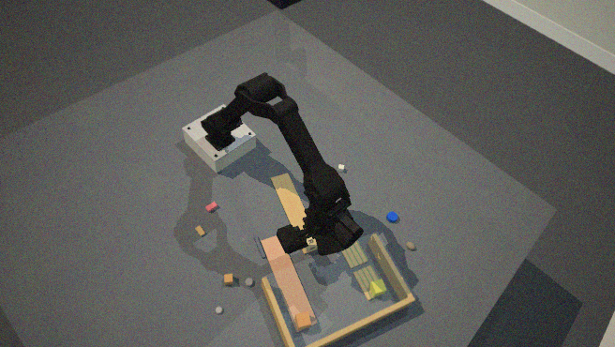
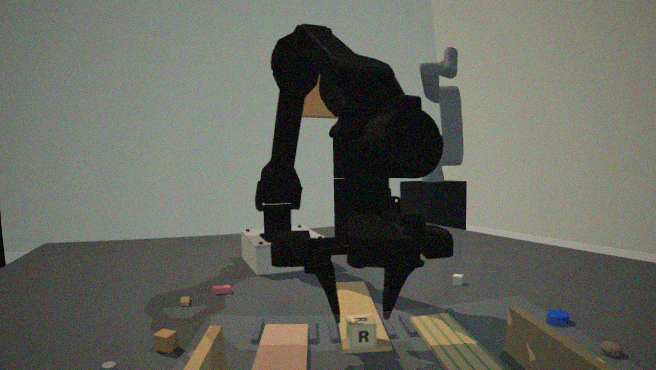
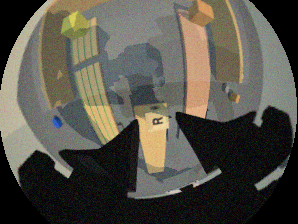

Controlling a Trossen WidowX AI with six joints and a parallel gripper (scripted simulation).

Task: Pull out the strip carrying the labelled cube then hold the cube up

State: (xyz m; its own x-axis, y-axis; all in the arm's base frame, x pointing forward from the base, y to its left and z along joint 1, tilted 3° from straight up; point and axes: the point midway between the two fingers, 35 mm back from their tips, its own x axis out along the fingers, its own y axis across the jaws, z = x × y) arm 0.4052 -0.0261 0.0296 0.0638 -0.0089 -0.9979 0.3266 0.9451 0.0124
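My gripper tip is 2 cm above the cube. Also, from my gripper tip: pink block 27 cm behind, 12 cm to the right, 3 cm below; then green-striped strip 9 cm to the left, 5 cm ahead, 3 cm below; then blue disc 24 cm to the left, 10 cm ahead, 3 cm below.
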